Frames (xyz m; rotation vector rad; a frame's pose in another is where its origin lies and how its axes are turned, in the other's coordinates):
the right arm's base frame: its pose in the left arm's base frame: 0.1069 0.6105 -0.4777 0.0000 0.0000 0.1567
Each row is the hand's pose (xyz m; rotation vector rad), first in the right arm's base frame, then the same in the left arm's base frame.
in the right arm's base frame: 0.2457 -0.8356 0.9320 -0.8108 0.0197 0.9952
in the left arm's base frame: 0.4800 -0.1765 0.4543 -0.8216 -0.0445 1.1429
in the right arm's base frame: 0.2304 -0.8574 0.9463 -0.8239 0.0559 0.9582
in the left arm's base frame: 0.4683 -0.2004 0.4686 -0.8373 -0.0089 1.1056
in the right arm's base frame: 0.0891 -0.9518 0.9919 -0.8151 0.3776 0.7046
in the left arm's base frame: 0.3434 -0.3157 0.5142 -0.8510 0.3159 0.8504
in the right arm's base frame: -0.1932 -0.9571 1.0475 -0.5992 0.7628 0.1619
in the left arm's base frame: 0.0654 -0.3650 0.5698 -0.6591 0.7158 0.3061
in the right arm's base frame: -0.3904 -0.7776 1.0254 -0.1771 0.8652 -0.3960
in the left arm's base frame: -0.1574 -0.2185 0.5477 -0.2432 0.8451 -0.2496
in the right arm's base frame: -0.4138 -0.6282 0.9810 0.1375 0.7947 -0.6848
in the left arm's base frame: -0.2038 -0.0746 0.5033 0.0743 0.7965 -0.5367
